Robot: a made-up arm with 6 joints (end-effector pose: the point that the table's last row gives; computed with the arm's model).
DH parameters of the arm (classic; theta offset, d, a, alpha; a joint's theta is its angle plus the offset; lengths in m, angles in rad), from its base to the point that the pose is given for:
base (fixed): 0 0.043 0 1.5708
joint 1: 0 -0.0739 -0.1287 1.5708
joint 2: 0 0.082 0.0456 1.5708
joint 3: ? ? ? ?
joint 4: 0 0.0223 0.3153 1.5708
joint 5: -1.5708 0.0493 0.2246 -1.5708
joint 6: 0.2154 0 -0.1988 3.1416
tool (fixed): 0.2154 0.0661 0 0
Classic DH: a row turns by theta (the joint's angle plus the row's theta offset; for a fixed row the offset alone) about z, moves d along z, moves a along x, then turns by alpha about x.
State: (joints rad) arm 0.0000 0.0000 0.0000 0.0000 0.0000 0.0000
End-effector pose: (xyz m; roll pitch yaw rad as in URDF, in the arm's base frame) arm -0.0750 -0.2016 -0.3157 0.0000 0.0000 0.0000
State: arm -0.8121 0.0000 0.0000 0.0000 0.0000 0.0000
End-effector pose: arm -0.3119 -0.2016 -0.1493 0.0000 0.8121 0.0000
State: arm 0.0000 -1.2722 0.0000 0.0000 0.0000 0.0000
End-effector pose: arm 0.1504 0.0442 -0.3157 0.0000 0.0000 1.2722
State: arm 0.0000 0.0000 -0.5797 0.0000 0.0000 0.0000
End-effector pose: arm 0.0752 -0.2016 -0.2661 0.0000 -0.5797 0.0000
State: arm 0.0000 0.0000 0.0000 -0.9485 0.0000 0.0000
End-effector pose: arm -0.0750 -0.0374 -0.1372 0.9485 0.0000 0.0000
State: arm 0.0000 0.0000 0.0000 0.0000 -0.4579 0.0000
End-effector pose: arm -0.1074 -0.2016 -0.3091 0.0000 -0.4579 0.0000
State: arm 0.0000 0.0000 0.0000 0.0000 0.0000 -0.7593
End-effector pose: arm -0.0509 -0.3470 -0.3157 0.0000 0.0000 0.7593
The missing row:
joint 3: 1.5708 -0.3673 0.0275 -1.5708
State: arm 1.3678 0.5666 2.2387 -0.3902 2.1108 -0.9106
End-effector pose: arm -0.2939 -0.0061 -0.4381 2.6998 -0.6473 1.8846
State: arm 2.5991 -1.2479 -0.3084 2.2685 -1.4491 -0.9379
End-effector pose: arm -0.3028 -0.1635 0.1437 1.2961 -1.0916 0.7968
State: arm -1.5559 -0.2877 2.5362 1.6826 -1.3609 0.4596
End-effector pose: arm 0.1030 -0.5177 -0.0084 2.3571 -0.2172 1.9834
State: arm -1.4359 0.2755 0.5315 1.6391 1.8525 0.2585
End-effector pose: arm -0.2612 -0.6526 0.3467 2.5801 -0.3761 -1.1680
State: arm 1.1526 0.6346 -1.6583 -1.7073 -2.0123 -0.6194
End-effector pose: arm 0.1204 -0.0156 -0.1300 -1.8927 1.1715 -1.5316
